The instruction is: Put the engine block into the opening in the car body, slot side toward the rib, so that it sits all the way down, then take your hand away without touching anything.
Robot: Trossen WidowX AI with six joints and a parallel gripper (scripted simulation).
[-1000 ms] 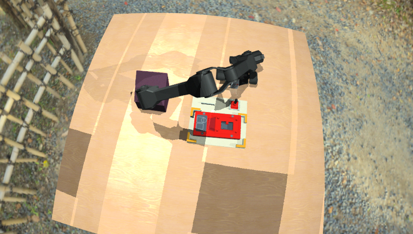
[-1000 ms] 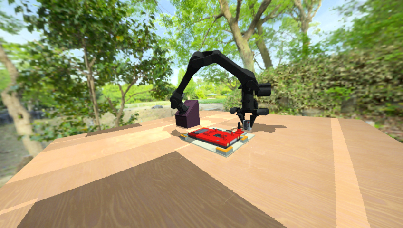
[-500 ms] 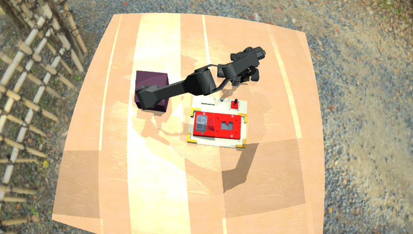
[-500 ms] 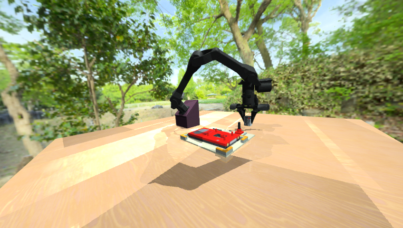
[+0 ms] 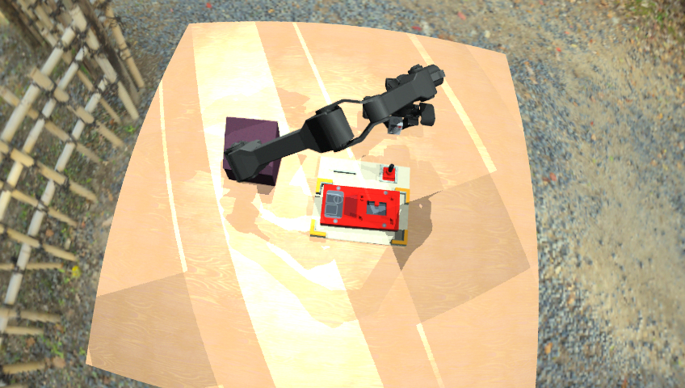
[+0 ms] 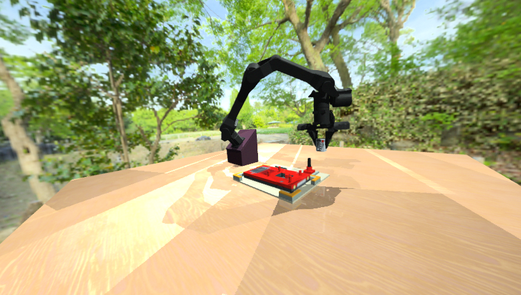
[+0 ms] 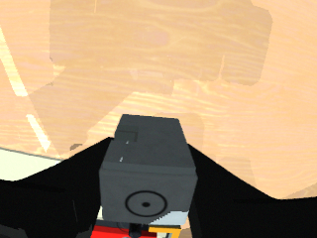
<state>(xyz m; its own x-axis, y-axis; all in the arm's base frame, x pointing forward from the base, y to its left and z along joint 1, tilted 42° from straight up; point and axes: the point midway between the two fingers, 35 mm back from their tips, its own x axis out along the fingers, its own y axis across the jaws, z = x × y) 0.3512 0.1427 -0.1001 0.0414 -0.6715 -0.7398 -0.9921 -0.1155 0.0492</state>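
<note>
The black upright peg is 10 cm to the right of my gripper tip, 5 cm below it and 1 cm ahead of it. The rest, counted from my gripper tip: grey engine block (1 cm behind, 1 cm above).
</note>
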